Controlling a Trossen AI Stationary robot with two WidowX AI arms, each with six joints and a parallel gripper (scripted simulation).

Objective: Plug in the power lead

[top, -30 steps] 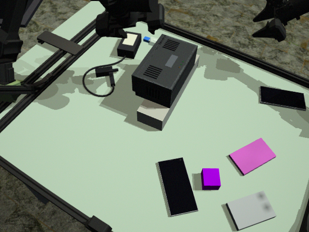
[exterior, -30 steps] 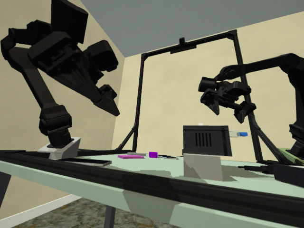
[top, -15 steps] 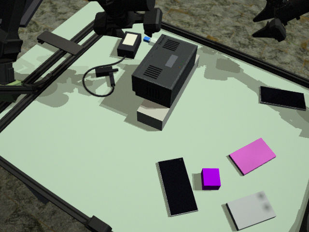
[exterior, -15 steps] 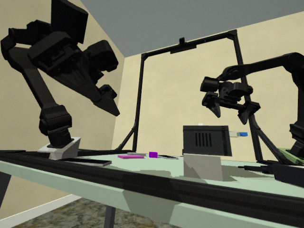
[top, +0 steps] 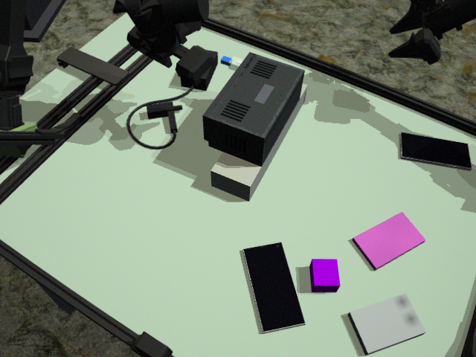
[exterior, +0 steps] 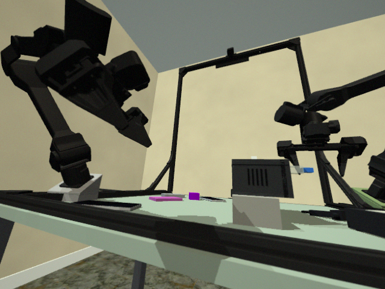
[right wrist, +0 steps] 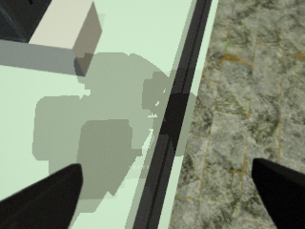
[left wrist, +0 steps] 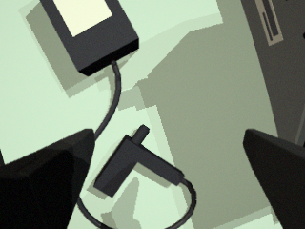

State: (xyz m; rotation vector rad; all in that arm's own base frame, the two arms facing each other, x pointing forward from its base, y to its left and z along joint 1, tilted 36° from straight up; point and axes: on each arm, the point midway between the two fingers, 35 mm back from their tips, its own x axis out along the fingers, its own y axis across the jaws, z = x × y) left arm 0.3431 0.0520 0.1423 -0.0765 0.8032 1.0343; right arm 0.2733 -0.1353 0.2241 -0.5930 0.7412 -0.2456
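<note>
My left hand is 110 mm to the left of the white plug, 50 mm short of it and 30 mm above it. From my left hand the other things lie so: purple cube: 350 mm behind, 300 mm to the right, 120 mm below.
</note>
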